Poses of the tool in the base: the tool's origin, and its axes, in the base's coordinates. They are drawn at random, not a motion.
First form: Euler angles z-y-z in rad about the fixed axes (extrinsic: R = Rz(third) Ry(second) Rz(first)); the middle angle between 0 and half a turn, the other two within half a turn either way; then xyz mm.
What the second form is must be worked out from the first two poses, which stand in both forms.
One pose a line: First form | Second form
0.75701 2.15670 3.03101 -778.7 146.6 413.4 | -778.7 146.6 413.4 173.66 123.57 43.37
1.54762 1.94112 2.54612 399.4 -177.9 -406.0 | 399.4 -177.9 -406.0 145.88 111.22 88.67
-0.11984 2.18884 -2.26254 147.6 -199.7 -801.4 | 147.6 -199.7 -801.4 -129.63 125.41 -6.87
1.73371 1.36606 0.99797 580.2 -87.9 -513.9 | 580.2 -87.9 -513.9 57.18 78.27 99.33
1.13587 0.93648 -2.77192 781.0 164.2 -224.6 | 781.0 164.2 -224.6 -158.82 53.66 65.08
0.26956 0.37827 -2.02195 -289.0 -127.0 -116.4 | -289.0 -127.0 -116.4 -115.85 21.67 15.44
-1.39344 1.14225 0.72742 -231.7 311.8 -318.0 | -231.7 311.8 -318.0 41.68 65.45 -79.84
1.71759 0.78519 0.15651 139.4 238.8 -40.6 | 139.4 238.8 -40.6 8.97 44.99 98.41
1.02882 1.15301 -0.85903 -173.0 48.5 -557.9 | -173.0 48.5 -557.9 -49.22 66.06 58.95
